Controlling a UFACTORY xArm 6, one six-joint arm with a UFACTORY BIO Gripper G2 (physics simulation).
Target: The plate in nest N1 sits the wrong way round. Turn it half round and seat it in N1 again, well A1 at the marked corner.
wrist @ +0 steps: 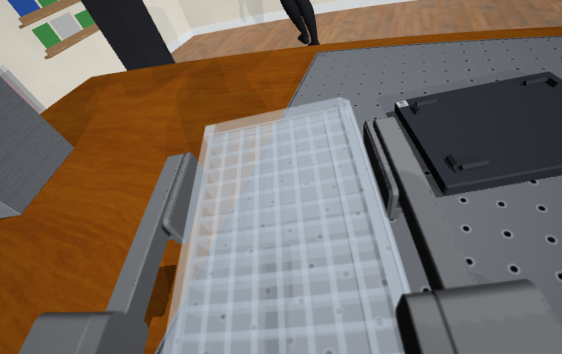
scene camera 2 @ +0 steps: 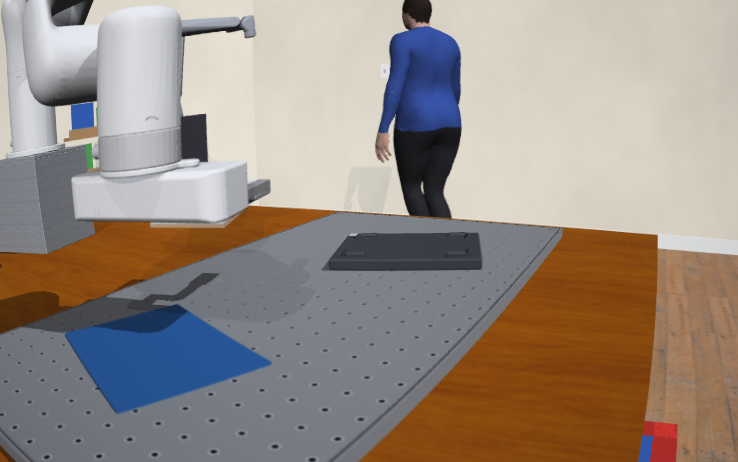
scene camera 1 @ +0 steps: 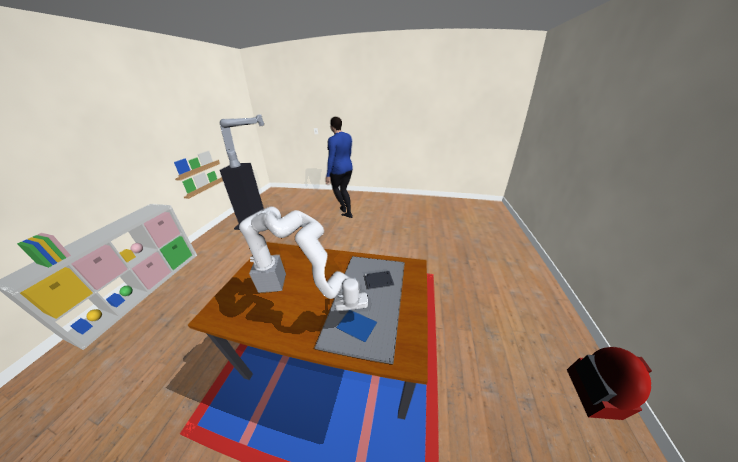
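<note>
My gripper (wrist: 283, 186) is shut on the clear plate (wrist: 285, 225) (scene camera 2: 190, 224), with one finger along each long side. It holds the plate level in the air, over the table and the edge of the grey perforated board, to the left of nest N1 in the wrist view. Nest N1 (scene camera 1: 378, 279) (scene camera 2: 408, 250) (wrist: 490, 135) is a dark tray with raised corner pieces and no plate in it. A small white mark (scene camera 2: 353, 234) (wrist: 402, 104) sits at one of its corners. The gripper body hides most of the plate in scene camera 2. The well labels cannot be read.
The perforated board (scene camera 1: 375, 348) (scene camera 2: 272, 419) (wrist: 350, 75) bears the nest and a flat blue sheet (scene camera 1: 356, 325) (scene camera 2: 163, 359). The arm's grey base block (scene camera 1: 267, 275) (scene camera 2: 32, 201) (wrist: 30, 150) stands on the wooden table (scene camera 1: 305, 261). A person (scene camera 1: 340, 155) (scene camera 2: 427, 81) is beyond the table.
</note>
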